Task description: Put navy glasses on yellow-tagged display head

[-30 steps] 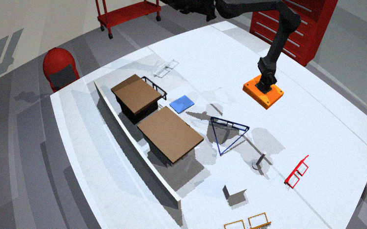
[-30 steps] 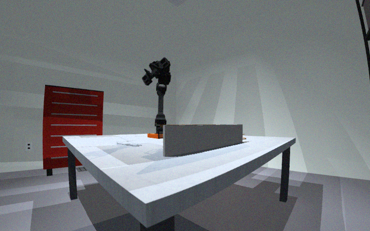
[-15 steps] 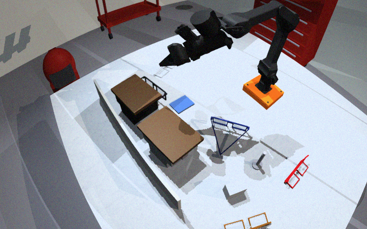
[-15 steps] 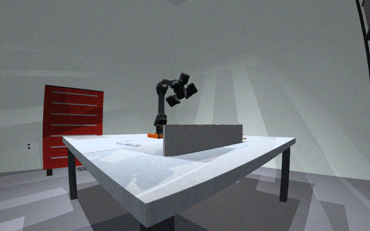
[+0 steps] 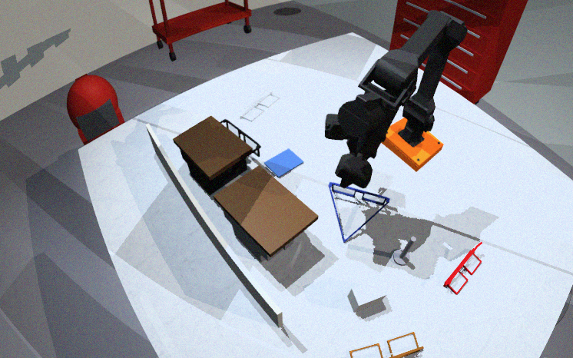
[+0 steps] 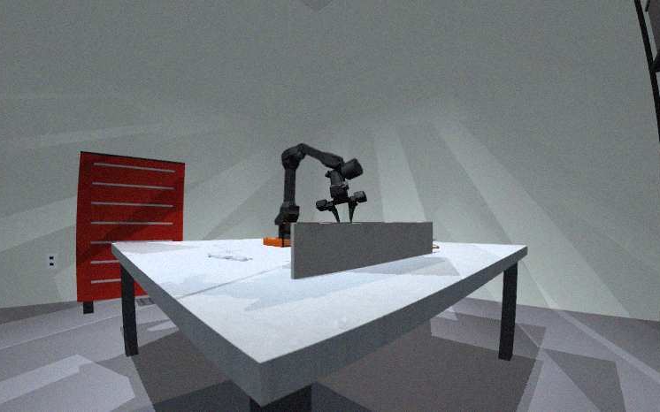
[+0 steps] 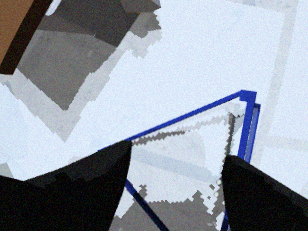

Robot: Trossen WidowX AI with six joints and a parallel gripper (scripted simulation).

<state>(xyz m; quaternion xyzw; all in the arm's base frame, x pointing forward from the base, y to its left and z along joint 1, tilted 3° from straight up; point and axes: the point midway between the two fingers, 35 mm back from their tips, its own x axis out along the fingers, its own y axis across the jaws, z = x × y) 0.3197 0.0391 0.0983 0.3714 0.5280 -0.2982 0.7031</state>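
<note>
Right now the grey post is 30 mm behind my gripper tip, 190 mm to the left of it and 80 mm below it. From my gripper tip the other things lie so: white block (100 mm ahead, 210 mm to the left, 80 mm below); then long panel (280 mm ahead, 150 mm to the right, 50 mm below); then blue pad (20 mm ahead, 190 mm to the right, 100 mm below).
</note>
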